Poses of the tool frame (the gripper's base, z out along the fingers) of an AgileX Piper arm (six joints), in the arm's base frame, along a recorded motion.
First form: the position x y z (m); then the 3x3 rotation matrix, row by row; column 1 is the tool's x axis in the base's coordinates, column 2 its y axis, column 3 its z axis. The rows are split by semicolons.
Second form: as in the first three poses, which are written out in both.
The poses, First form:
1: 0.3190, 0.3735, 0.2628; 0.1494, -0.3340, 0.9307; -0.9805, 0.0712, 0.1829; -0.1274, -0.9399, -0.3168
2: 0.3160, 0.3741, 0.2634; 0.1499, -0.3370, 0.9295; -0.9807, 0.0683, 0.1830; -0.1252, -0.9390, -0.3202
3: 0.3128, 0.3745, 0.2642; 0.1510, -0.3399, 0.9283; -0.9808, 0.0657, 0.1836; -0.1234, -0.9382, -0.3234
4: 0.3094, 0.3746, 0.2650; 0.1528, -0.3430, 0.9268; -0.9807, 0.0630, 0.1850; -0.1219, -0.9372, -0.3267
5: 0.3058, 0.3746, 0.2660; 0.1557, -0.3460, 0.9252; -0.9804, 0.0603, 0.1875; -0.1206, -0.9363, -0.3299
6: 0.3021, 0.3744, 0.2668; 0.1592, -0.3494, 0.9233; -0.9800, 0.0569, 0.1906; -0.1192, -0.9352, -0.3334
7: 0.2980, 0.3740, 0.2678; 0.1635, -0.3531, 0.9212; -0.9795, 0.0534, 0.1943; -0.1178, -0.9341, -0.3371
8: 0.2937, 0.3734, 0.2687; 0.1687, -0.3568, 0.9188; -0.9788, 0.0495, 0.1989; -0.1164, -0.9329, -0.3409
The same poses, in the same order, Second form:
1: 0.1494, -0.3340, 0.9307, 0.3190; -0.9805, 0.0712, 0.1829, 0.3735; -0.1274, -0.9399, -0.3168, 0.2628; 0, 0, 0, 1
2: 0.1499, -0.3370, 0.9295, 0.3160; -0.9807, 0.0683, 0.1830, 0.3741; -0.1252, -0.9390, -0.3202, 0.2634; 0, 0, 0, 1
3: 0.1510, -0.3399, 0.9283, 0.3128; -0.9808, 0.0657, 0.1836, 0.3745; -0.1234, -0.9382, -0.3234, 0.2642; 0, 0, 0, 1
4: 0.1528, -0.3430, 0.9268, 0.3094; -0.9807, 0.0630, 0.1850, 0.3746; -0.1219, -0.9372, -0.3267, 0.2650; 0, 0, 0, 1
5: 0.1557, -0.3460, 0.9252, 0.3058; -0.9804, 0.0603, 0.1875, 0.3746; -0.1206, -0.9363, -0.3299, 0.2660; 0, 0, 0, 1
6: 0.1592, -0.3494, 0.9233, 0.3021; -0.9800, 0.0569, 0.1906, 0.3744; -0.1192, -0.9352, -0.3334, 0.2668; 0, 0, 0, 1
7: 0.1635, -0.3531, 0.9212, 0.2980; -0.9795, 0.0534, 0.1943, 0.3740; -0.1178, -0.9341, -0.3371, 0.2678; 0, 0, 0, 1
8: 0.1687, -0.3568, 0.9188, 0.2937; -0.9788, 0.0495, 0.1989, 0.3734; -0.1164, -0.9329, -0.3409, 0.2687; 0, 0, 0, 1
